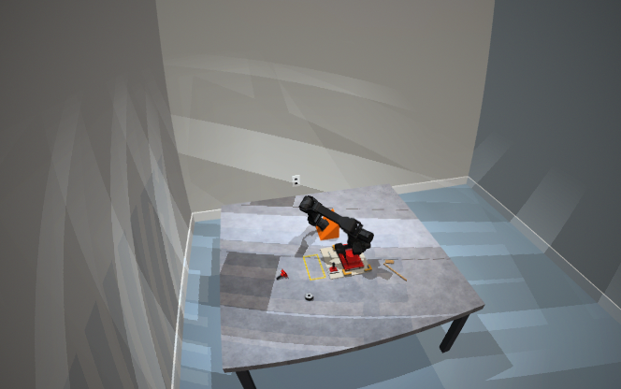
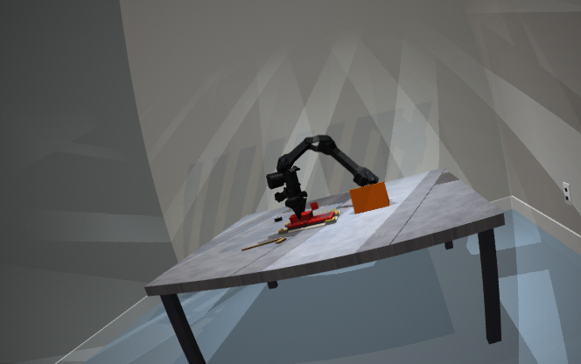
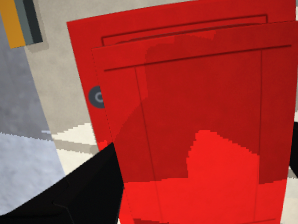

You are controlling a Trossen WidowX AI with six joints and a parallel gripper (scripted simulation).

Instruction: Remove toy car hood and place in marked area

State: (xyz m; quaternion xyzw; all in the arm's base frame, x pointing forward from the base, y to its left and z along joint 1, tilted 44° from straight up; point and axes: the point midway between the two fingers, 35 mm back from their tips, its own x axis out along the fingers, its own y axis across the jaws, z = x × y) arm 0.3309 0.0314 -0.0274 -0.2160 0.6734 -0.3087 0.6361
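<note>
Right now the grey engine block is 2 cm below my gripper tip. Round my gripper tip: black ring: 29 cm to the right, 16 cm ahead, 3 cm below; wooden stick: 19 cm to the left, 16 cm ahead, 4 cm below; red hood: right at my gripper tip.
</note>
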